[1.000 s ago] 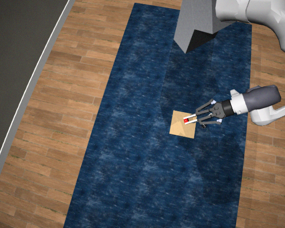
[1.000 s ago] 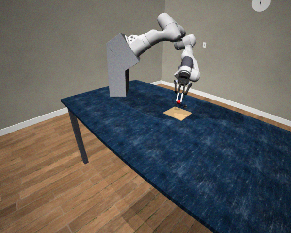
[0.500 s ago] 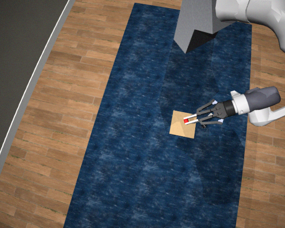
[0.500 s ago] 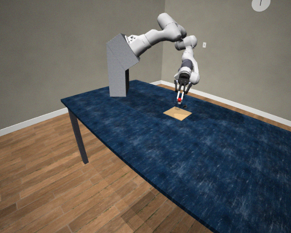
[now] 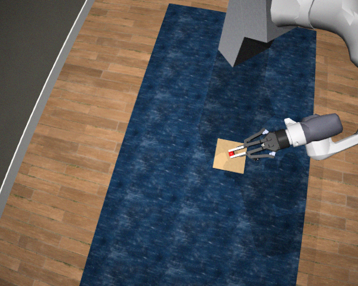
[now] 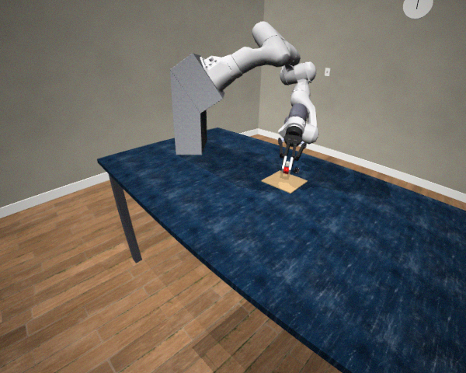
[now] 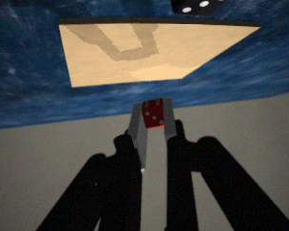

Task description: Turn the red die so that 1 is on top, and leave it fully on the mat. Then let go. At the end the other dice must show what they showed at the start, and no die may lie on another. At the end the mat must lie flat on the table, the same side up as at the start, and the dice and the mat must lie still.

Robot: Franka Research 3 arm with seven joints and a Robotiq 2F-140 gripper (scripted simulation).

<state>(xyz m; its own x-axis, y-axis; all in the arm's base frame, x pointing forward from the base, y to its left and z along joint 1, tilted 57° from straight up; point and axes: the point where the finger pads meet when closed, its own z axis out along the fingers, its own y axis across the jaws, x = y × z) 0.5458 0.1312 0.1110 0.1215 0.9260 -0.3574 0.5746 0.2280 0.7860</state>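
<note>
Right now the tan mat is 10 mm ahead of my hand, 10 mm to the right of it and 70 mm below it. From my hand the other things lie so: white die (120 mm behind, 90 mm to the left, 60 mm below); then black die (40 mm behind, 90 mm to the left, 60 mm below); then red die (20 mm ahead, 20 mm to the right, 20 mm below).
</note>
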